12 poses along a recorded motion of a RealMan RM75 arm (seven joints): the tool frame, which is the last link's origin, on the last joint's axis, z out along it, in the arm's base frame.
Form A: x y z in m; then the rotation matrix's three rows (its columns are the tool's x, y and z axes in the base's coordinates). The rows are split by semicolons.
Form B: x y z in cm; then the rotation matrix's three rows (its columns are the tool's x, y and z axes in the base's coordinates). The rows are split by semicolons. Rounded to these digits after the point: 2 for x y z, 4 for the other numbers.
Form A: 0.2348 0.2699 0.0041; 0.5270 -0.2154 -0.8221; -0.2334 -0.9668 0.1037; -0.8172 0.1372 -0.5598
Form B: 23.48 26.99 0.41; 0.5270 -0.2154 -0.8221; -0.2334 -0.9668 0.1037; -0.8172 0.1372 -0.5598
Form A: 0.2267 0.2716 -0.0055; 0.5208 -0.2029 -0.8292; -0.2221 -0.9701 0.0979; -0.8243 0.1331 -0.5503
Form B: 22.67 27.16 -0.55; 0.5208 -0.2029 -0.8292; -0.2221 -0.9701 0.0979; -0.8243 0.1331 -0.5503
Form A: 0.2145 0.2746 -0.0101; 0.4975 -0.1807 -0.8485; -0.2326 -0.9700 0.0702; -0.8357 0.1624 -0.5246
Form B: 21.45 27.46 -1.01; 0.4975 -0.1807 -0.8485; -0.2326 -0.9700 0.0702; -0.8357 0.1624 -0.5246
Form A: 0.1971 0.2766 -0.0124; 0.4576 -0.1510 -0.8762; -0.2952 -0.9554 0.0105; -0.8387 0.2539 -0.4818
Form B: 19.71 27.66 -1.24; 0.4576 -0.1510 -0.8762; -0.2952 -0.9554 0.0105; -0.8387 0.2539 -0.4818
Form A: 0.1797 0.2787 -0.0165; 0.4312 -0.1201 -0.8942; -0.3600 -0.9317 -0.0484; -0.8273 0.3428 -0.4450
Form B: 17.97 27.87 -1.65; 0.4312 -0.1201 -0.8942; -0.3600 -0.9317 -0.0484; -0.8273 0.3428 -0.4450
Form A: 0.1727 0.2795 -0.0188; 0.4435 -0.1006 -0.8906; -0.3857 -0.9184 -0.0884; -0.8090 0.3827 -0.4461
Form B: 17.27 27.95 -1.88; 0.4435 -0.1006 -0.8906; -0.3857 -0.9184 -0.0884; -0.8090 0.3827 -0.4461
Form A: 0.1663 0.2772 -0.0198; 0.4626 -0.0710 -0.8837; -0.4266 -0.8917 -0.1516; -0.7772 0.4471 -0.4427
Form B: 16.63 27.72 -1.98; 0.4626 -0.0710 -0.8837; -0.4266 -0.8917 -0.1516; -0.7772 0.4471 -0.4427
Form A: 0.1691 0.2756 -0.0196; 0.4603 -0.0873 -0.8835; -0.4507 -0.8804 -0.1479; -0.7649 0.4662 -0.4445
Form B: 16.91 27.56 -1.96; 0.4603 -0.0873 -0.8835; -0.4507 -0.8804 -0.1479; -0.7649 0.4662 -0.4445
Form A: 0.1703 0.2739 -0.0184; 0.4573 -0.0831 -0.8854; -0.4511 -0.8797 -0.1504; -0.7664 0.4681 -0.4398
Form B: 17.03 27.39 -1.84; 0.4573 -0.0831 -0.8854; -0.4511 -0.8797 -0.1504; -0.7664 0.4681 -0.4398
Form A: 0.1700 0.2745 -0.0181; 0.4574 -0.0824 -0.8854; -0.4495 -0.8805 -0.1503; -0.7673 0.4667 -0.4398
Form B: 17.00 27.45 -1.81; 0.4574 -0.0824 -0.8854; -0.4495 -0.8805 -0.1503; -0.7673 0.4667 -0.4398
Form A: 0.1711 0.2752 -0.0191; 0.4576 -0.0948 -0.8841; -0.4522 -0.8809 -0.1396; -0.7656 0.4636 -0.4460
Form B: 17.11 27.52 -1.91; 0.4576 -0.0948 -0.8841; -0.4522 -0.8809 -0.1396; -0.7656 0.4636 -0.4460
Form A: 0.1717 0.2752 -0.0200; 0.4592 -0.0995 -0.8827; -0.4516 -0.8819 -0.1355; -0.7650 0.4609 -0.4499
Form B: 17.17 27.52 -2.00; 0.4592 -0.0995 -0.8827; -0.4516 -0.8819 -0.1355; -0.7650 0.4609 -0.4499
